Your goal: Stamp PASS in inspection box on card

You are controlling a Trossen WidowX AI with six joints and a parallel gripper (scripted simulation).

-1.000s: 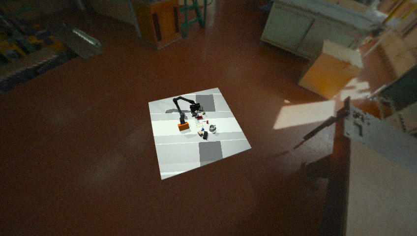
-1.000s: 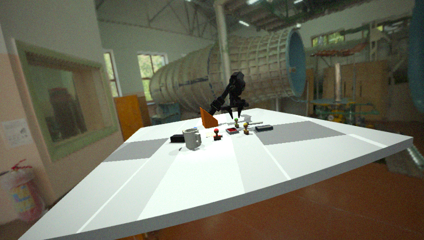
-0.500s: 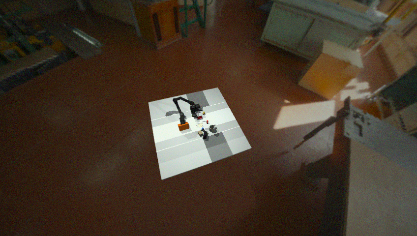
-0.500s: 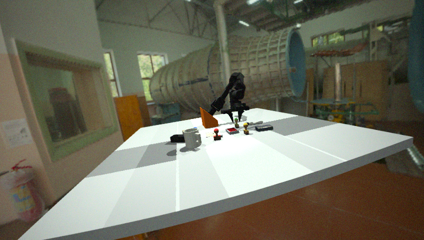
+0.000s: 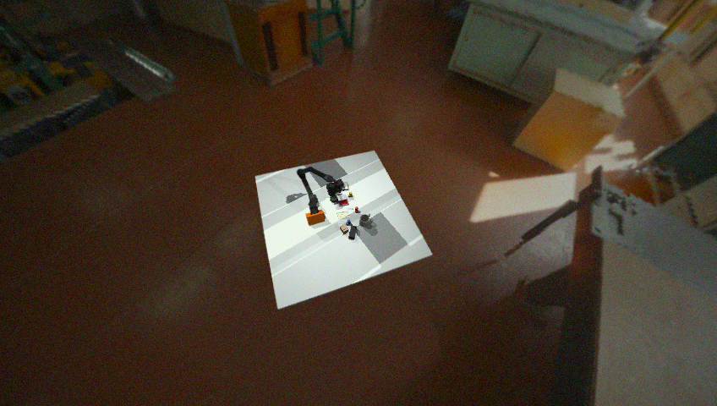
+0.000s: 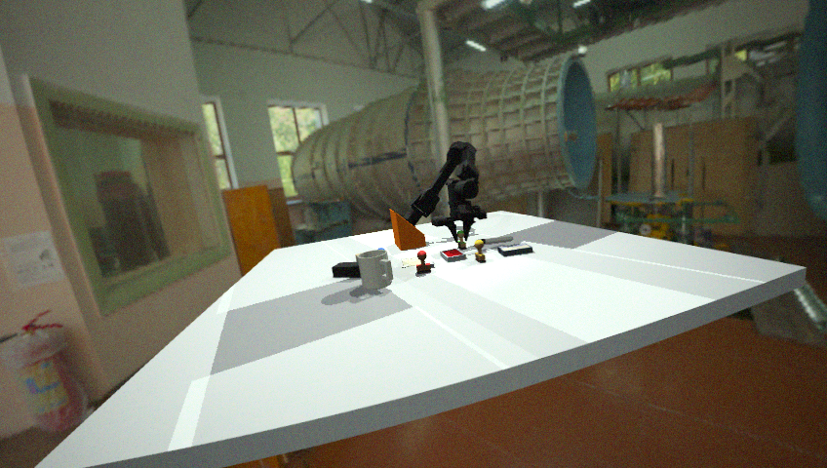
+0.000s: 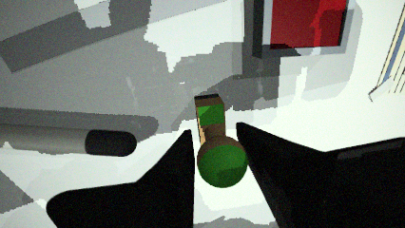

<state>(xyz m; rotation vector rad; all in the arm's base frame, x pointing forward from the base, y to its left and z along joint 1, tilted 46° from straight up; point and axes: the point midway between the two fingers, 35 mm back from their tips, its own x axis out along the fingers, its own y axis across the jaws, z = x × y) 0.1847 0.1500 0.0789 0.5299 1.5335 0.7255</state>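
Now: the red ink pad 90 mm ahead of my gripper tip, 60 mm to the right of it and 20 mm below it. The rest, counted from my gripper tip: green-knobbed stamp: right at my gripper tip; yellow-knobbed stamp: 180 mm ahead; pen: 10 mm behind, 110 mm to the left, 10 mm below.
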